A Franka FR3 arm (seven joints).
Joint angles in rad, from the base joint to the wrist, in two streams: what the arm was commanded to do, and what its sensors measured. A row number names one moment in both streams.
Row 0, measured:
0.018 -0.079 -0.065 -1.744 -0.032 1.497 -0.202
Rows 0 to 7, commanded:
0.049 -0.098 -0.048 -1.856 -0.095 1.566 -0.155
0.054 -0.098 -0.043 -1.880 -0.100 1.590 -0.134
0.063 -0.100 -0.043 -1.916 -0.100 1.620 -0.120
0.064 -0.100 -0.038 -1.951 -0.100 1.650 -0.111
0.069 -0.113 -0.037 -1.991 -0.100 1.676 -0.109
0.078 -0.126 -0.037 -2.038 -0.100 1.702 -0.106
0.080 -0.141 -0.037 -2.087 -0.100 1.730 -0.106
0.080 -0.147 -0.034 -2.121 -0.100 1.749 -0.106
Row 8, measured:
0.064 -0.083 -0.033 -1.995 -0.082 1.677 -0.127
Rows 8 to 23, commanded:
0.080 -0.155 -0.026 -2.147 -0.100 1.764 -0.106
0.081 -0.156 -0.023 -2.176 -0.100 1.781 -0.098
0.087 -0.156 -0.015 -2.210 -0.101 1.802 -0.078
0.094 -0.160 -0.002 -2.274 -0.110 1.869 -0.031
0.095 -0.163 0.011 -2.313 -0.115 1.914 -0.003
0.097 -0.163 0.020 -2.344 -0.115 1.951 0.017
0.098 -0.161 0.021 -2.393 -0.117 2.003 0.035
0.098 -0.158 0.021 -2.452 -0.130 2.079 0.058
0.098 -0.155 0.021 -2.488 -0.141 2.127 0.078
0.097 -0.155 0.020 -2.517 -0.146 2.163 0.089
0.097 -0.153 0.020 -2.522 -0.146 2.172 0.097
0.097 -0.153 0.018 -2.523 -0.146 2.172 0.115
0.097 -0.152 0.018 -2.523 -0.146 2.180 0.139
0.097 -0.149 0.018 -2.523 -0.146 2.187 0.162
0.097 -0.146 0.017 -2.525 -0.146 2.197 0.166
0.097 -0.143 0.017 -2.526 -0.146 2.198 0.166
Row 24, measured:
0.087 -0.119 0.025 -2.495 -0.127 2.164 0.124
